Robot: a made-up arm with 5 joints. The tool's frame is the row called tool.
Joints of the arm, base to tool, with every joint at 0 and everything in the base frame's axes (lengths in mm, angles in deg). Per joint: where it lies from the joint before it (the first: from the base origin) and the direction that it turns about. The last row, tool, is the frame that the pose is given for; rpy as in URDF.
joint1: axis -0.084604 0.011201 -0.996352 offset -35 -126 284
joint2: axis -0.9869 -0.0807 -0.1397 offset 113 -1 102
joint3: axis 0.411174 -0.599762 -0.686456 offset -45 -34 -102
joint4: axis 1 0 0 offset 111 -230 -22
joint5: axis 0 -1 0 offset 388 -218 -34
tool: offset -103 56 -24 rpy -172.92 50.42 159.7
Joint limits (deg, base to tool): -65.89..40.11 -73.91..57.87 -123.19..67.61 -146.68..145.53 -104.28..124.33
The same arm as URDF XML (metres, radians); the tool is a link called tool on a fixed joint. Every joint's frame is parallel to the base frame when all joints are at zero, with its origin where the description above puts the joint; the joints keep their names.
<robot name="arm">
<joint name="joint1" type="revolute"><parent link="base_link"/><child link="link1"/><origin xyz="-0.035 -0.126 0.284"/><axis xyz="-0.084596 0.011199 -0.996352"/><limit lower="-1.15" upper="0.7001"/></joint>
<joint name="joint2" type="revolute"><parent link="link1"/><child link="link2"/><origin xyz="0.113 -0.001 0.102"/><axis xyz="-0.9869 -0.0807 -0.1397"/><limit lower="-1.29" upper="1.01"/></joint>
<joint name="joint3" type="revolute"><parent link="link2"/><child link="link3"/><origin xyz="-0.045 -0.034 -0.102"/><axis xyz="0.411174 -0.599762 -0.686456"/><limit lower="-2.1501" upper="1.18"/></joint>
<joint name="joint4" type="revolute"><parent link="link3"/><child link="link4"/><origin xyz="0.111 -0.23 -0.022"/><axis xyz="1 0 0"/><limit lower="-2.56" upper="2.54"/></joint>
<joint name="joint5" type="revolute"><parent link="link4"/><child link="link5"/><origin xyz="0.388 -0.218 -0.034"/><axis xyz="0 -1 0"/><limit lower="-1.82" upper="2.17"/></joint>
<joint name="tool_fixed" type="fixed"><parent link="link5"/><child link="tool"/><origin xyz="-0.103 0.056 -0.024" rpy="-3.018 0.88 2.7873"/></joint>
<link name="base_link"/>
<link name="link1"/>
<link name="link2"/>
<link name="link3"/>
<link name="link4"/>
<link name="link5"/>
<link name="tool"/>
</robot>

